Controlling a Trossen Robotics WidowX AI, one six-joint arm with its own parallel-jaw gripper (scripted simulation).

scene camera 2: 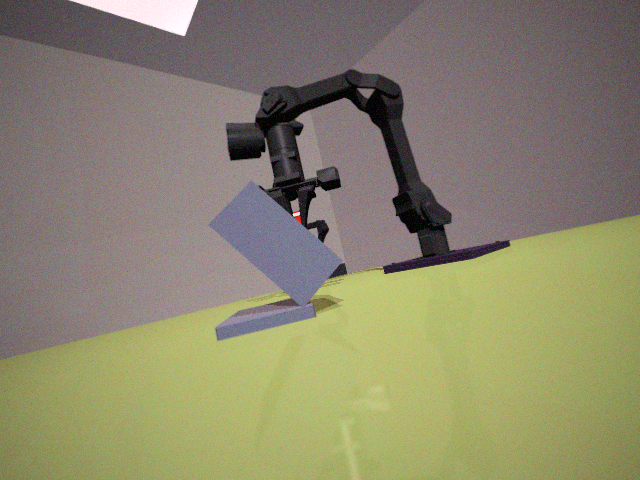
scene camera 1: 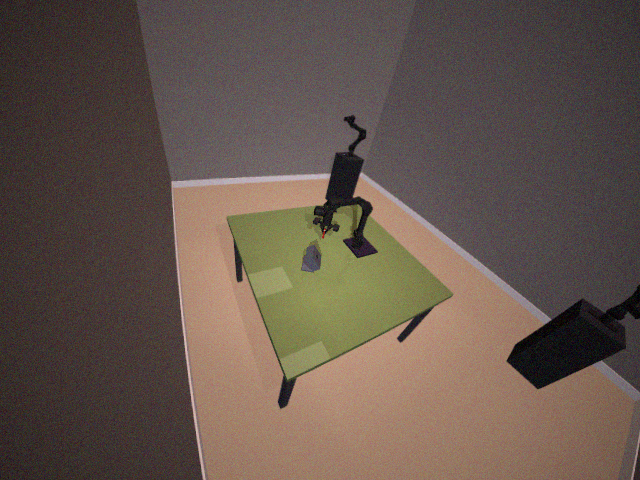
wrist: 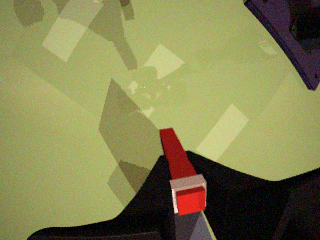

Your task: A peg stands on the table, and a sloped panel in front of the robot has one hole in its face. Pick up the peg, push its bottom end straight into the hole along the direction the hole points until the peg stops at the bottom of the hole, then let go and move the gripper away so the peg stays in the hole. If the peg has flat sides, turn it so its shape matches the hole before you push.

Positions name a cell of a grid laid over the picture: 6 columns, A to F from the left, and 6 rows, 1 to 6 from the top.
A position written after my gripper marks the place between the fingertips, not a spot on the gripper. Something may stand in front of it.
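Observation:
A grey-blue sloped panel (scene camera 2: C3) is visible, as is a red square peg (wrist: D5). The peg is held by my gripper (scene camera 2: C3) (wrist: D4).

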